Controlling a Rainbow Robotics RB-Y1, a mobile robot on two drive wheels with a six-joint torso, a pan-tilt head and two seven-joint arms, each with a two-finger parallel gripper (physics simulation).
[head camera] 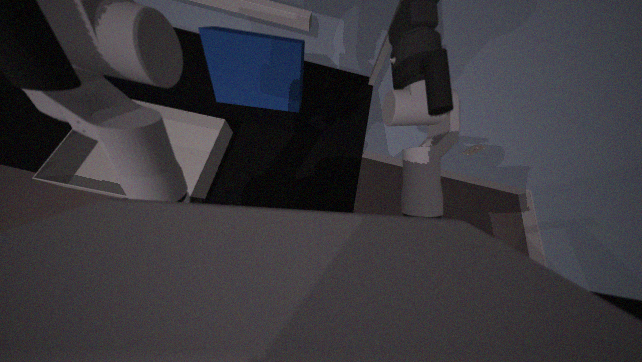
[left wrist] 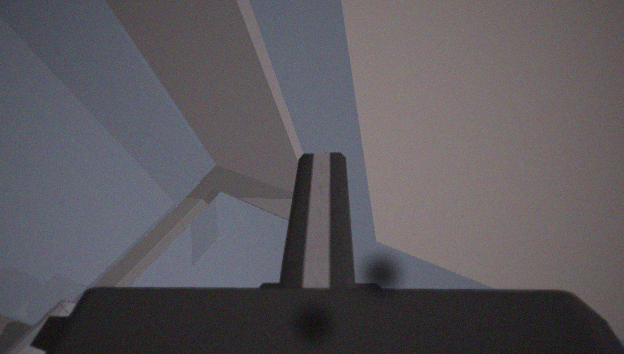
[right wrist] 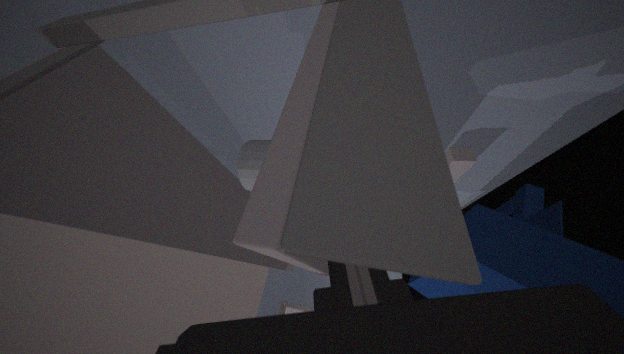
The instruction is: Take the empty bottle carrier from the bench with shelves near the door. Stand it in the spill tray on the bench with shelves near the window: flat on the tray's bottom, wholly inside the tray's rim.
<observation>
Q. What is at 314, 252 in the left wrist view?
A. My left gripper.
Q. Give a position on a blue bottle carrier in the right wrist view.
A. At 528, 250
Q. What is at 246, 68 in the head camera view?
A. A blue bottle carrier.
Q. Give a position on a spill tray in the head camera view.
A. At 198, 141
</observation>
